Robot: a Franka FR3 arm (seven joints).
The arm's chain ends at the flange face. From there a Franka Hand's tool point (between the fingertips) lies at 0.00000 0.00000 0.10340 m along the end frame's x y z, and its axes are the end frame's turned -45 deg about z.
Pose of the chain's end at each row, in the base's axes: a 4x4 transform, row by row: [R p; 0 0 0 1], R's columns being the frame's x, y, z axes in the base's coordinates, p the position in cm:
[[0.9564 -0.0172 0.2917 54.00], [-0.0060 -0.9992 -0.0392 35.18], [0.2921 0.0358 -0.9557 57.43], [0 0 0 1]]
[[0.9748 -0.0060 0.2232 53.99], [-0.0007 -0.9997 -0.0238 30.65], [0.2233 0.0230 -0.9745 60.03], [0 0 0 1]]
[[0.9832 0.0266 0.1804 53.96], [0.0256 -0.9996 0.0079 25.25], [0.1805 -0.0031 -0.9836 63.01], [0 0 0 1]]
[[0.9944 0.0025 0.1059 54.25], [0.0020 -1.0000 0.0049 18.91], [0.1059 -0.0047 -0.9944 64.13], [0 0 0 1]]
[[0.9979 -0.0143 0.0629 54.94], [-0.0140 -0.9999 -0.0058 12.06], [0.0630 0.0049 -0.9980 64.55], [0 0 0 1]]
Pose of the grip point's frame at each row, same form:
[[0.6884 0.6641 0.2917 57.02], [0.7023 -0.7108 -0.0392 34.77], [0.1812 0.2319 -0.9557 47.55], [0 0 0 1]]
[[0.6935 0.6850 0.2232 56.30], [0.7064 -0.7074 -0.0238 30.40], [0.1416 0.1742 -0.9745 49.95], [0 0 0 1]]
[[0.6764 0.7140 0.1804 55.83], [0.7249 -0.6887 0.0079 25.33], [0.1298 0.1254 -0.9836 52.84], [0 0 0 1]]
[[0.7014 0.7049 0.1059 55.35], [0.7085 -0.7057 0.0049 18.96], [0.0782 0.0716 -0.9944 53.85], [0 0 0 1]]
[[0.7157 0.6955 0.0629 55.59], [0.6971 -0.7169 -0.0058 12.00], [0.0411 0.0480 -0.9980 54.23], [0 0 0 1]]

